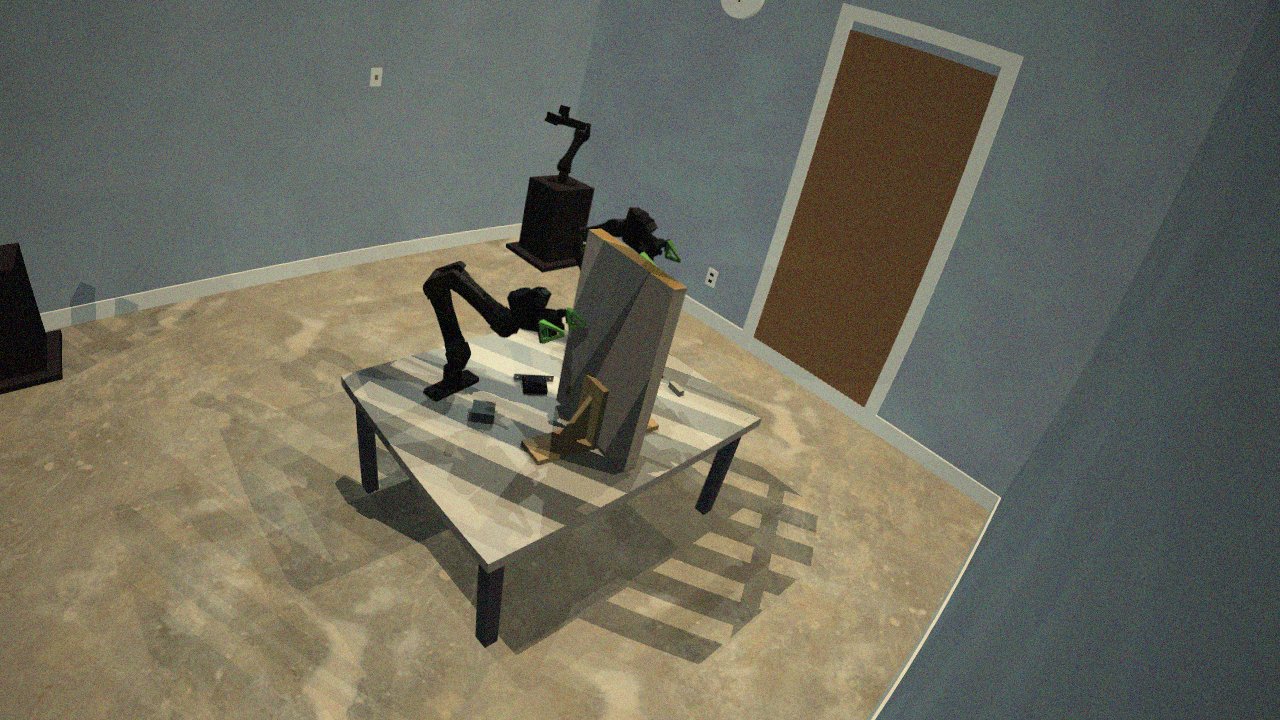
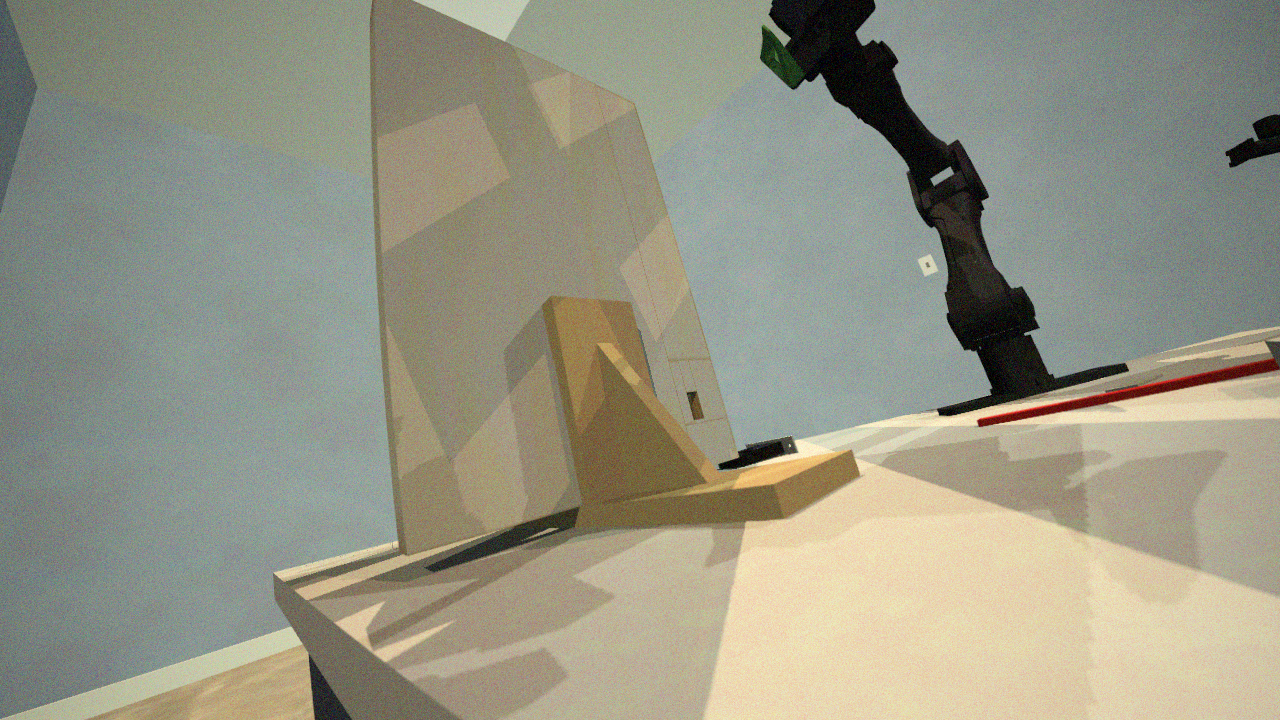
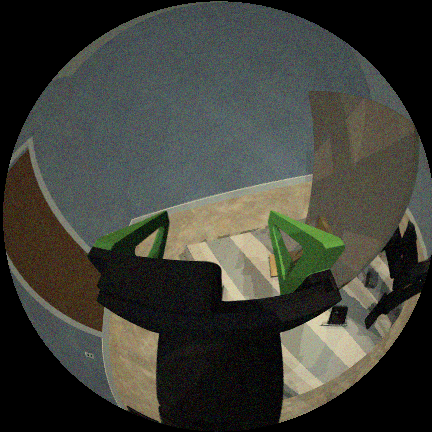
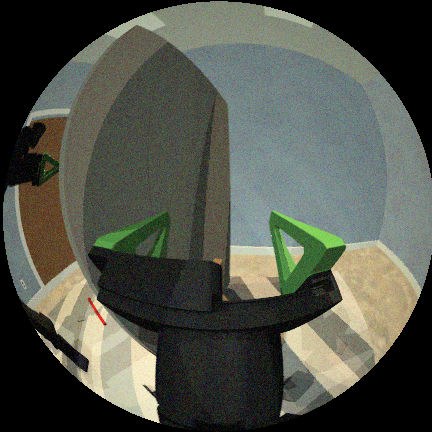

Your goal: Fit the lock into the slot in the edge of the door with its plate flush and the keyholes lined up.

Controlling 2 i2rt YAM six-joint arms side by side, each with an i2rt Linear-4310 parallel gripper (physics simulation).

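Where they show: left gripper, between the fingertips: (image 1: pixel 669 266) (image 3: pixel 218 215) (image 4: pixel 58 166); right gripper, between the fingertips: (image 1: pixel 575 328) (image 4: pixel 219 216); left arm's base, origin of its link: (image 2: pixel 1025 395); right arm's base, origin of its link: (image 1: pixel 451 386).
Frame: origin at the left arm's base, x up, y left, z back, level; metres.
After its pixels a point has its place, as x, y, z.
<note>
The black lock (image 1: pixel 534 385) @(0.018, -0.391, -0.026) (image 2: pixel 760 450) @(0.016, -0.352, -0.050) (image 3: pixel 338 315) @(0.019, -0.376, -0.020) lies on the table with its thin plate at one side, near the door's foot. The grey door (image 1: pixel 617 358) @(0.331, -0.507, -0.343) (image 2: pixel 483 295) @(0.225, -0.490, -0.412) (image 3: pixel 365 185) @(0.432, -0.410, -0.242) (image 4: pixel 145 165) @(0.409, -0.437, -0.195) stands upright in wooden supports (image 1: pixel 595 416) @(0.121, -0.517, -0.322) (image 2: pixel 626 429) @(0.076, -0.411, -0.339). A small rectangular hole (image 2: pixel 695 404) @(0.096, -0.390, -0.181) shows low on its face near the edge. The edge slot cannot be made out. My left gripper (image 1: pixel 660 257) @(0.482, -0.118, -0.286) (image 3: pixel 218 215) @(0.482, -0.118, -0.286) is open and empty, high on the door's far side. My right gripper (image 1: pixel 563 325) @(0.358, -0.501, -0.194) (image 4: pixel 219 216) @(0.358, -0.501, -0.194) is open and empty, raised beside the door and above the lock.
A dark block (image 1: pixel 481 411) @(0.036, -0.649, -0.002) (image 3: pixel 371 279) @(0.036, -0.608, 0.001) lies near the right arm's base on the table (image 1: pixel 501 537) @(0.000, -0.988, -0.339) (image 2: pixel 895 626) @(0.000, -0.240, -0.565). A red bar (image 2: pixel 1127 392) @(0.005, -0.043, -0.285) (image 4: pixel 97 311) @(0.004, -0.067, -0.271) lies on the table before the left arm's base. A small grey piece (image 1: pixel 675 388) @(0.018, -0.036, -0.399) lies beyond the door.
</note>
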